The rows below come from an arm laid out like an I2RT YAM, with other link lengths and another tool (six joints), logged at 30 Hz.
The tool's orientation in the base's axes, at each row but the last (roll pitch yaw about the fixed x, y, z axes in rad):
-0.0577, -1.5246, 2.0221
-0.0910, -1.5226, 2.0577
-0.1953, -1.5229, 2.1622
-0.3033, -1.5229, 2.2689
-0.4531, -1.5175, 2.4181
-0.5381, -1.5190, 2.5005
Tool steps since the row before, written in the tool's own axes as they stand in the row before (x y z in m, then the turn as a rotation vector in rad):
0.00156, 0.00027, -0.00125, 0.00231, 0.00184, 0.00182
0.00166, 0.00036, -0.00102, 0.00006, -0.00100, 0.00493
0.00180, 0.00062, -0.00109, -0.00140, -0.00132, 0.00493
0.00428, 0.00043, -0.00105, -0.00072, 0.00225, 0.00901
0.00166, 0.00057, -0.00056, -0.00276, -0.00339, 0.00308
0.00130, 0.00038, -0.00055, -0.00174, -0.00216, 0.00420
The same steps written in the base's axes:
-0.00076, 0.00111, 0.00150, -0.00105, -0.00229, 0.00239
-0.00076, 0.00087, 0.00161, 0.00282, -0.00416, 0.00030
-0.00104, 0.00084, 0.00174, 0.00315, -0.00409, -0.00115
-0.00093, 0.00096, 0.00422, 0.00140, -0.00920, -0.00034
-0.00081, 0.00036, 0.00162, 0.00442, -0.00164, -0.00253
-0.00061, 0.00040, 0.00126, 0.00367, -0.00311, -0.00149

